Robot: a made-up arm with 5 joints. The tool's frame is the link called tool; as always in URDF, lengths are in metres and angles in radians. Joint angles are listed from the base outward.
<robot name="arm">
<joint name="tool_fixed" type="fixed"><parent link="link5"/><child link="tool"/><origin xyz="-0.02 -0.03 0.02" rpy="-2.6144 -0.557 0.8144"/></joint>
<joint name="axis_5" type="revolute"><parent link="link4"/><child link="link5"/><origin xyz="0.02 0.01 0.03"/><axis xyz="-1 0 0"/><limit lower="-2.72" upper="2"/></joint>
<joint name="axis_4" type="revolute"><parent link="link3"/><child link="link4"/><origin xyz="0.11 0.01 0"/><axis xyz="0 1 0"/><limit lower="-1.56" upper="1.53"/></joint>
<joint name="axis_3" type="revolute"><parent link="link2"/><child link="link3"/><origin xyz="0.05 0.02 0.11"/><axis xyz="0 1 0"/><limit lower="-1.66" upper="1.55"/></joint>
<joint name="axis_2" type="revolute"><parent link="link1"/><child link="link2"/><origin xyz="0.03 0.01 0.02"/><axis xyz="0 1 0"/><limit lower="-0.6" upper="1.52"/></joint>
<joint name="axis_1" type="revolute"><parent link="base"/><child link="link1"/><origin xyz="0.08 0.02 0.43"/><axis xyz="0 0 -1"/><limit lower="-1.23" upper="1.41"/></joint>
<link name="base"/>
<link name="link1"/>
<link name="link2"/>
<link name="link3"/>
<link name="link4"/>
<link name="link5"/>
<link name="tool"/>
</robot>
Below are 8 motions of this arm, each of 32 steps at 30 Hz.
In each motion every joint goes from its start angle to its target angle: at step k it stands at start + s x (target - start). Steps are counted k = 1, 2, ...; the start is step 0. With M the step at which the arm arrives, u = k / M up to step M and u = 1 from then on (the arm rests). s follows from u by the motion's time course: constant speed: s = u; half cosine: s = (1 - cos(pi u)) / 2; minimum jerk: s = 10 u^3 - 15 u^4 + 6 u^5.
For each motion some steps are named. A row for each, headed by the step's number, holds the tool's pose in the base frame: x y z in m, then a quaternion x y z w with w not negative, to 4 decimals.
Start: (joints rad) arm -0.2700 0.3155 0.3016 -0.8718 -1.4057
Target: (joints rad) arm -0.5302 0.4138 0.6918 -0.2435 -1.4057
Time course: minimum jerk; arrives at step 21
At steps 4, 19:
4: 0.2645 0.1001 0.4764 -0.3235 -0.3633 -0.3175 0.8140
19: 0.2162 0.1288 0.4350 -0.5469 -0.0335 0.0346 0.8358

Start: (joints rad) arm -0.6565 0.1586 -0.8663 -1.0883 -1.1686
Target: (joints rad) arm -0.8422 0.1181 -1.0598 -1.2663 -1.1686
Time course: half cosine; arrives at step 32
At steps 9, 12, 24, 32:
9: 0.1959 0.1415 0.6232 0.2485 -0.7163 -0.5107 0.4054
12: 0.1910 0.1424 0.6254 0.2736 -0.7126 -0.5129 0.3929
24: 0.1701 0.1445 0.6341 0.3793 -0.6854 -0.5223 0.3369
32: 0.1645 0.1445 0.6362 0.4065 -0.6752 -0.5250 0.3214

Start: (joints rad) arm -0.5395 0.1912 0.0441 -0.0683 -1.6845
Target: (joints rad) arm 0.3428 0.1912 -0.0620 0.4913 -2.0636
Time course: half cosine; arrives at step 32
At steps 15, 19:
15: 0.2789 0.0880 0.5239 -0.3025 -0.0043 -0.3216 0.8972
19: 0.2873 0.0556 0.5256 -0.2877 0.0772 -0.3957 0.8687

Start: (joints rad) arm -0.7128 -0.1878 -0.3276 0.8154 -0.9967
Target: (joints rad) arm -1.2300 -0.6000 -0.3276 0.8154 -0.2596
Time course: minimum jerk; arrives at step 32
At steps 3, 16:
3: 0.1884 0.1367 0.6371 -0.4971 -0.4076 0.0240 0.7656
16: 0.1357 0.1263 0.6718 -0.4532 -0.6240 0.0639 0.6333

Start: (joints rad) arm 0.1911 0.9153 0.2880 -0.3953 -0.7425
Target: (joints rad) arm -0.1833 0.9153 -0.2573 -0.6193 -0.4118
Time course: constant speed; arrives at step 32
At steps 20, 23, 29, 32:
20: 0.3087 0.0438 0.4241 -0.7315 -0.3022 -0.1229 0.5987
23: 0.3099 0.0521 0.4296 -0.7272 -0.3416 -0.1328 0.5804
29: 0.3104 0.0689 0.4408 -0.7134 -0.4163 -0.1557 0.5418
32: 0.3095 0.0773 0.4464 -0.7040 -0.4513 -0.1687 0.5217

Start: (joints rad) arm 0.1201 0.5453 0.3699 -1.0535 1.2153
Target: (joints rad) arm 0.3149 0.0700 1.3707 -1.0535 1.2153
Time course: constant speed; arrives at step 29
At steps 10, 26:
10: 0.2583 0.0456 0.5007 0.9025 0.3596 -0.1641 0.1713
26: 0.2253 0.0368 0.5067 0.8937 0.3370 -0.2855 0.0789

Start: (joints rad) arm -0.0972 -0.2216 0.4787 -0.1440 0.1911
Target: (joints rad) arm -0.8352 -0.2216 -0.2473 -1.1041 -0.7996
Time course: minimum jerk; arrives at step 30
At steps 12, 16, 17, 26, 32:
12: 0.2119 0.0842 0.6075 -0.6562 -0.6116 -0.2830 0.3393
16: 0.1906 0.0992 0.6103 -0.4340 -0.6925 -0.4193 0.3953
17: 0.1858 0.1029 0.6108 -0.3696 -0.7064 -0.4447 0.4082
26: 0.1581 0.1253 0.6173 0.0453 -0.7244 -0.5191 0.4513
32: 0.1565 0.1265 0.6180 0.0684 -0.7221 -0.5197 0.4514

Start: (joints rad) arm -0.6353 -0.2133 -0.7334 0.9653 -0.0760
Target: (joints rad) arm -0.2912 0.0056 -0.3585 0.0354 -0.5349
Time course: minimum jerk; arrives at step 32
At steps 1, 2, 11, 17, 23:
1: 0.1662 0.1066 0.7050 -0.6390 -0.6566 -0.0301 0.3996
2: 0.1664 0.1066 0.7049 -0.6390 -0.6563 -0.0306 0.3999
11: 0.1851 0.1055 0.6908 -0.6364 -0.6297 -0.0885 0.4367
17: 0.2118 0.0993 0.6661 -0.6214 -0.5926 -0.1759 0.4815
23: 0.2336 0.0892 0.6406 -0.5974 -0.5630 -0.2544 0.5114

